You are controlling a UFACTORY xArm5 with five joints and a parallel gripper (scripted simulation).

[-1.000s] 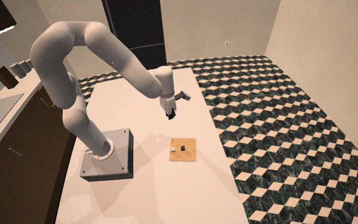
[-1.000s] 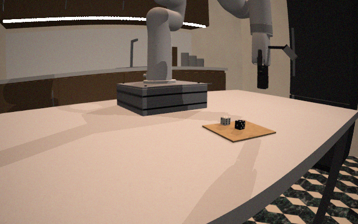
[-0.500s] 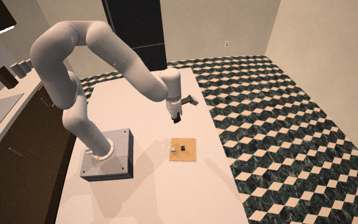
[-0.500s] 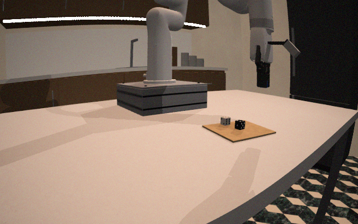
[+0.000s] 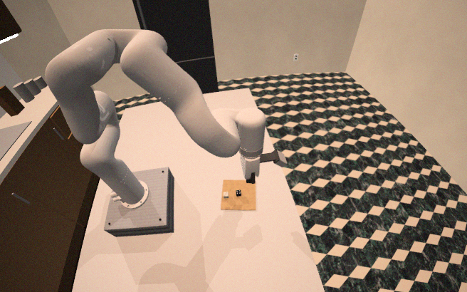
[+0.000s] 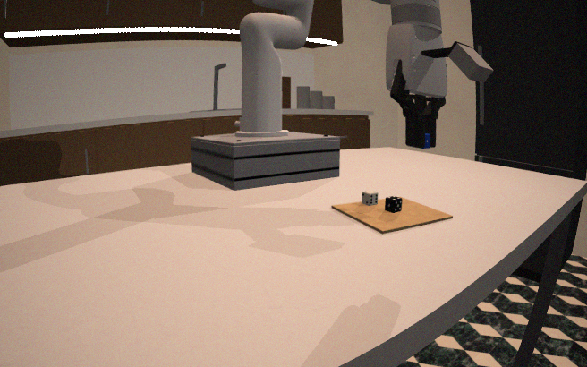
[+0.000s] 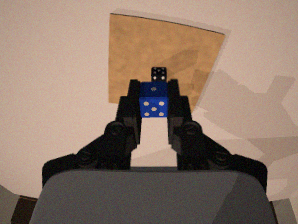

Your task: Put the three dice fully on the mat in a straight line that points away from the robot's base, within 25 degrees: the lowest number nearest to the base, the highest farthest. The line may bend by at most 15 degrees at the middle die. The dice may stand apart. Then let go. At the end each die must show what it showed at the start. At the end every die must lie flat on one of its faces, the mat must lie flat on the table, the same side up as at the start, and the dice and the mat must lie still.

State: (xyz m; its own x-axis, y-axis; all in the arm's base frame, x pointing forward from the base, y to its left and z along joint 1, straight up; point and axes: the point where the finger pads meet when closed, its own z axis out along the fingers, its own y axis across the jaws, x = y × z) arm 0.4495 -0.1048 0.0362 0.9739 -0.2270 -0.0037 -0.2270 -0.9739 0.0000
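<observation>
The black die is 110 mm below my hand, 50 mm behind it and 10 mm to the left of it. Also, from my hand: blue die (10 mm below); then tan mat (120 mm below, 40 mm behind, 10 mm to the left); then white die (110 mm below, 100 mm behind, 20 mm to the left).
</observation>
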